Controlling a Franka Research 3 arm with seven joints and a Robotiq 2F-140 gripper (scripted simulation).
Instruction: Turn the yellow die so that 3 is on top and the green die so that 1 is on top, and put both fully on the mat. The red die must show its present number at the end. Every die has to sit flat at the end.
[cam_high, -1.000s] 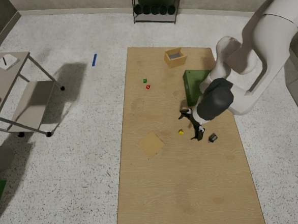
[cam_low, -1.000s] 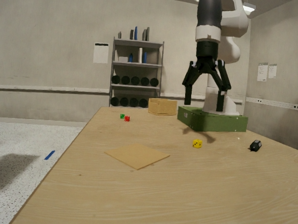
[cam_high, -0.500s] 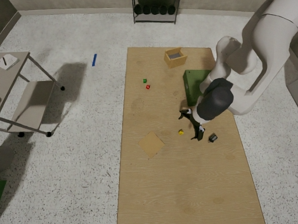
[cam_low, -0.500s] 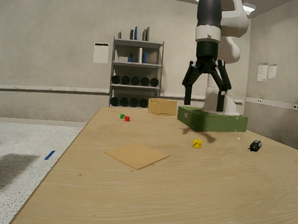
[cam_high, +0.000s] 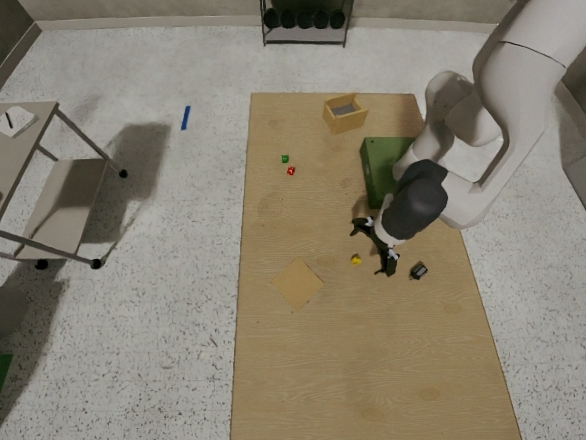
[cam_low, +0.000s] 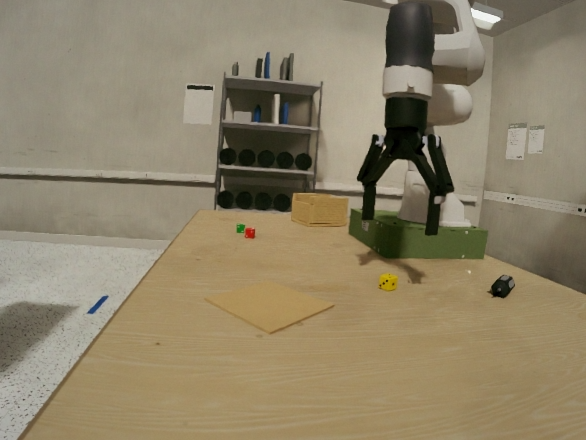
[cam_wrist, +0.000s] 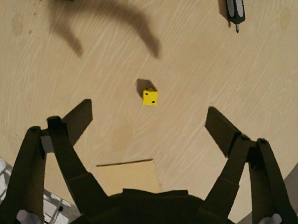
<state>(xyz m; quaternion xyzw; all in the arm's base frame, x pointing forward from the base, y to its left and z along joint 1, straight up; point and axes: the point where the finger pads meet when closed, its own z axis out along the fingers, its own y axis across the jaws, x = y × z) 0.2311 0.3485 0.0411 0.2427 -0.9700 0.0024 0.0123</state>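
My hand is 11 cm above the yellow die. From my hand the other things lie so: black object (22 cm behind, 11 cm below, 5 cm to the left); tan mat (22 cm ahead, 12 cm below, 9 cm to the left); red die (40 cm to the right, 26 cm ahead, 11 cm below).
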